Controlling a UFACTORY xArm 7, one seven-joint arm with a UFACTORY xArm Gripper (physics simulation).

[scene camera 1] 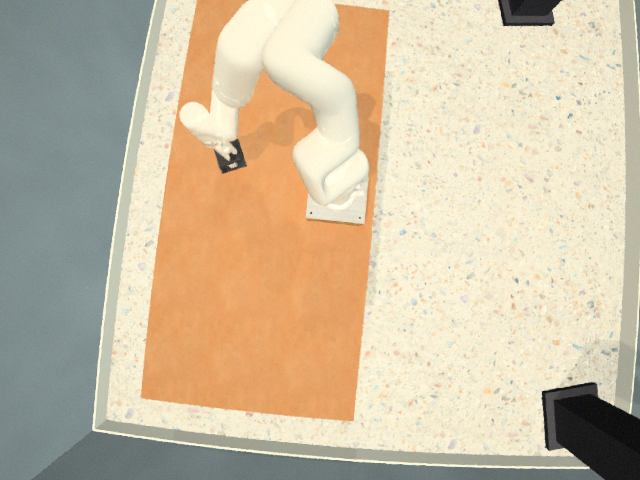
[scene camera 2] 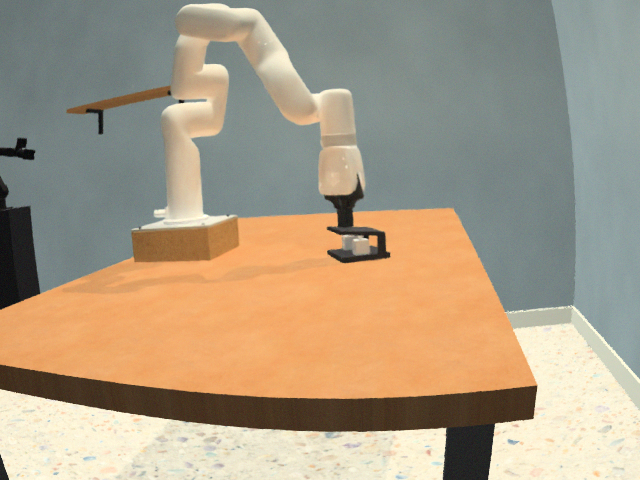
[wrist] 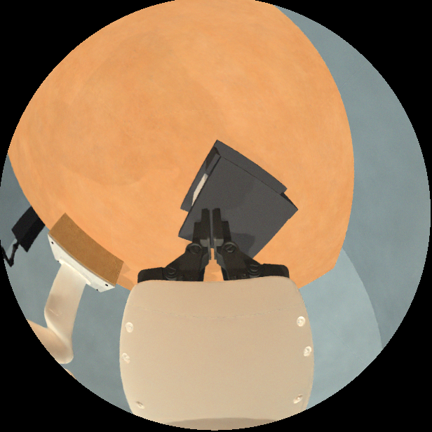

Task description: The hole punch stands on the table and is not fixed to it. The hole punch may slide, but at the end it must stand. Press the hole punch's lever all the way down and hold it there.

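Seen in the pictures: gripper, fingertip midpoint: (scene camera 1: 230, 157) (scene camera 2: 346, 226); arm's base, link origin: (scene camera 2: 186, 221).
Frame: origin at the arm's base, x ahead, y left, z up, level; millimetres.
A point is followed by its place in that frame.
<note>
The black hole punch (scene camera 1: 224, 167) {x 432, y -157, z -38 mm} (scene camera 2: 382, 243) {x 467, y -268, z -51 mm} stands upright on the orange table. Its flat lever (scene camera 2: 361, 230) {x 426, y -250, z -24 mm} (wrist: 240, 192) lies nearly level above the base in scene camera 2. White blocks (scene camera 2: 360, 246) {x 421, y -271, z -54 mm} sit between lever and base, close under the lever; whether they touch it is hard to tell. My gripper (scene camera 2: 345, 225) {x 398, y -189, z -21 mm} (wrist: 211, 219) is shut and empty, pointing down. Its fingertips appear to rest on top of the lever, away from the end with the upright post. In scene camera 1 the arm hides part of the punch.
The arm's base stands on a wooden block (scene camera 2: 173, 245) {x -11, y -120, z -44 mm} (wrist: 87, 245) on the table (scene camera 1: 258, 310) {x 355, y 425, z -83 mm} (scene camera 2: 268, 330) {x 262, y -740, z -83 mm}. A wall shelf (scene camera 2: 124, 99) is behind the arm. Table edges lie beyond the punch in the wrist view. Black equipment (scene camera 2: 15, 248) stands at the far left.
</note>
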